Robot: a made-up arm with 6 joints.
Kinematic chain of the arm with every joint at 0, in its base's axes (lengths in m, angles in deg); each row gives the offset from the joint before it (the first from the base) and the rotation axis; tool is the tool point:
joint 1: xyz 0 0 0.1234 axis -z
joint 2: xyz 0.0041 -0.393 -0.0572 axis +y
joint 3: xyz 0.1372 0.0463 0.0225 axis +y
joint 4: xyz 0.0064 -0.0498 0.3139 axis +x
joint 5: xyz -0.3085 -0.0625 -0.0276 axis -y
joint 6: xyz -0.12 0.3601 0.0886 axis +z
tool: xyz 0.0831 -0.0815 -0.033
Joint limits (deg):
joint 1: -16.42..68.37
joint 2: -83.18..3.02
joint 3: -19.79..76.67
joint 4: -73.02..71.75
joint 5: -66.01..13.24
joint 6: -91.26..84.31
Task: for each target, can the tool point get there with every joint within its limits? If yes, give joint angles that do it. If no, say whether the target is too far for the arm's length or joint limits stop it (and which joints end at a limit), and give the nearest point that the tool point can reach.
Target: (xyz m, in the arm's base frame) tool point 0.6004 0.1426 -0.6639
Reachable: no: joint limits stop it (at a limit: joint 1, joint 2, joint 3, joint 5, joint 6) | nearest point 0.0809 -0.2876 -0.3215 | short by 0.756 m
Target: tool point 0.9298 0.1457 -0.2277
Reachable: no: joint limits stop it (at a limit: joint 1, joint 2, joint 3, joint 5) | nearest point 0.7201 0.0017 0.4433 | short by 0.718 m
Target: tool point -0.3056 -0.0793 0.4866
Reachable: yes | joints 25.18 -29.65 29.90 -11.95 -23.99 -27.65
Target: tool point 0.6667 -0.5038 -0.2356
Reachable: no: joint limits stop it (at a limit: joint 1, joint 2, joint 3, joint 4, joint 5, joint 6) | nearest point 0.1824 -0.2268 -0.1226 | short by 0.569 m
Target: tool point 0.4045 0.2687 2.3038
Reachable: no: too far | nearest point 0.2521 -0.2187 0.9220 | short by 1.473 m
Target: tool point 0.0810 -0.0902 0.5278
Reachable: yes | joints 15.45 -9.37 50.28 -8.52 -12.08 60.88
